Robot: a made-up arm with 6 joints.
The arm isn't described. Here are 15 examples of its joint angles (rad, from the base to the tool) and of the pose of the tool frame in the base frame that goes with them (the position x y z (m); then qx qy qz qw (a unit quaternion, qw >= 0)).
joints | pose
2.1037 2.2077 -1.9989 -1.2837 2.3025 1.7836 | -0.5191 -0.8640 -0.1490 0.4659 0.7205 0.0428 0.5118
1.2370 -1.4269 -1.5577 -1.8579 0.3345 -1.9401 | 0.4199 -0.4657 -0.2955 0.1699 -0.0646 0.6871 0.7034
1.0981 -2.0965 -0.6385 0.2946 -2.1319 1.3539 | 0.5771 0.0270 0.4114 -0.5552 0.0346 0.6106 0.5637
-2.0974 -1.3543 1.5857 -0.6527 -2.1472 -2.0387 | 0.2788 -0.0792 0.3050 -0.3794 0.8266 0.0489 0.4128
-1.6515 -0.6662 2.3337 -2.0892 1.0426 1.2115 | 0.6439 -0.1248 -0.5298 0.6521 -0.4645 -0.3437 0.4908
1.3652 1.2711 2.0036 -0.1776 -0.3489 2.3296 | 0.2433 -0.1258 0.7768 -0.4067 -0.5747 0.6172 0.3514
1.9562 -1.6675 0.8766 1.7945 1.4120 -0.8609 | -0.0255 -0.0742 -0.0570 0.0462 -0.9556 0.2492 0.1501
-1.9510 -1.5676 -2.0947 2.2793 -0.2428 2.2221 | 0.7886 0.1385 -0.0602 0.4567 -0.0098 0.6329 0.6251
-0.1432 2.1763 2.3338 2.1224 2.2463 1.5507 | -0.8006 0.2299 0.3825 0.4214 0.4567 -0.6612 0.4204
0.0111 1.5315 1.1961 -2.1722 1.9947 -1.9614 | 0.5267 -0.2341 0.0687 0.3291 0.7070 0.6231 0.0591
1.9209 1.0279 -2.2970 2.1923 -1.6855 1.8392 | 0.6765 0.1385 -0.0095 -0.0603 0.3607 0.9051 0.2169
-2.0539 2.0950 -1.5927 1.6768 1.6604 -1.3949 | 0.1569 0.3569 0.1851 -0.0383 -0.9256 -0.1881 0.3261
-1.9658 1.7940 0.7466 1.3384 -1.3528 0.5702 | -0.2980 0.0425 0.2410 -0.6442 -0.7345 0.0488 0.2077
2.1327 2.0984 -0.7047 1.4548 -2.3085 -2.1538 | 0.0965 -0.1179 0.2134 -0.2537 -0.2829 -0.1584 0.9113
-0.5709 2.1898 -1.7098 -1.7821 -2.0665 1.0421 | -0.5096 0.1091 0.3589 -0.4886 -0.0364 -0.4625 0.7389
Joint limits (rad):
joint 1: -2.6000..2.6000
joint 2: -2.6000..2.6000
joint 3: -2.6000..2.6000
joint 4: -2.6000..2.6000
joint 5: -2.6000..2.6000
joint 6: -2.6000..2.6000
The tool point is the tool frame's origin. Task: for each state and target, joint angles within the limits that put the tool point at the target. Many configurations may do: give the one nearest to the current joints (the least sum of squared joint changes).
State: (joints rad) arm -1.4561 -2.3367 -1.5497 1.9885 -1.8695 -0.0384
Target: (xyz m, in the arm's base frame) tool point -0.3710 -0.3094 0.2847
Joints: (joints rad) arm -1.9020 -2.1811 -0.9612 2.1583 -1.9471 0.5376
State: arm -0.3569 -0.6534 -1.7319 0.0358 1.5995 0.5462
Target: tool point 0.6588 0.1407 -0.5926
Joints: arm -0.1205 -0.4434 -1.7909 0.0591 1.6672 0.0301
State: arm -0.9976 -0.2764 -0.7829 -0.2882 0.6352 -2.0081
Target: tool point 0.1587 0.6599 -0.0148
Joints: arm -0.9274 -0.1793 -0.8911 -0.3471 0.5347 -2.2263
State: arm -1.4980 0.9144 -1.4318 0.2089 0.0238 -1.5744
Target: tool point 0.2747 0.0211 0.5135
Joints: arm -2.5637 0.3623 -0.9439 0.2768 0.2260 -1.5866
